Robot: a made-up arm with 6 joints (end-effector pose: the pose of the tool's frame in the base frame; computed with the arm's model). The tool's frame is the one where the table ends.
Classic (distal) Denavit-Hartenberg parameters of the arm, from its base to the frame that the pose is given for. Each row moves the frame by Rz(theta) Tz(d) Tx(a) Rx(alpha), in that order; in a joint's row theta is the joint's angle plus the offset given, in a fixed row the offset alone. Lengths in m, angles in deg.
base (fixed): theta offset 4.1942; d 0; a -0.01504; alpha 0
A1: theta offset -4.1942; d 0.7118; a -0.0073; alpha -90
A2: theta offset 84.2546; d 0; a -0.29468; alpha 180
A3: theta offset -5.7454; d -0.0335; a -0.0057; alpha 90
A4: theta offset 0; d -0.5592; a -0.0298; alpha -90
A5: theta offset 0; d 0.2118; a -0.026; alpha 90
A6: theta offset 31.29; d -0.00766; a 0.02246; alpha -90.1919
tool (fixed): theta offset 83.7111; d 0.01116; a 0; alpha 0
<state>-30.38 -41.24 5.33 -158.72 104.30 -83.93</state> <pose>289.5 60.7 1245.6 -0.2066 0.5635 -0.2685 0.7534</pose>
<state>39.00 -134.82 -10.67 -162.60 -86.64 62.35</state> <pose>-527.6 -95.8 1028.3 0.2175 0.1759 -0.9501 0.1382</pose>
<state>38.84 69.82 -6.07 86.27 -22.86 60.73</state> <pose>429.6 459.5 336.4 -0.7838 0.2690 0.4312 0.3568</pose>
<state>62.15 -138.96 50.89 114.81 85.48 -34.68</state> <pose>-481.1 -539.3 187.8 -0.1201 -0.9681 -0.1223 0.1826</pose>
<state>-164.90 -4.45 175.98 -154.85 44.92 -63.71</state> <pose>641.7 -38.9 1113.4 0.7015 0.0273 0.4113 0.5814</pose>
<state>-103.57 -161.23 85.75 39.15 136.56 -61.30</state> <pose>-87.4 158.3 -148.8 0.6978 -0.5767 -0.0662 0.4197</pose>
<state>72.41 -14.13 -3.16 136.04 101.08 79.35</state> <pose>-111.3 417.5 1228.0 0.2600 0.7600 -0.5422 0.2466</pose>
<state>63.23 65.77 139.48 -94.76 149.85 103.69</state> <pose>200.7 562.1 1305.8 0.7519 0.0259 -0.5837 0.3053</pose>
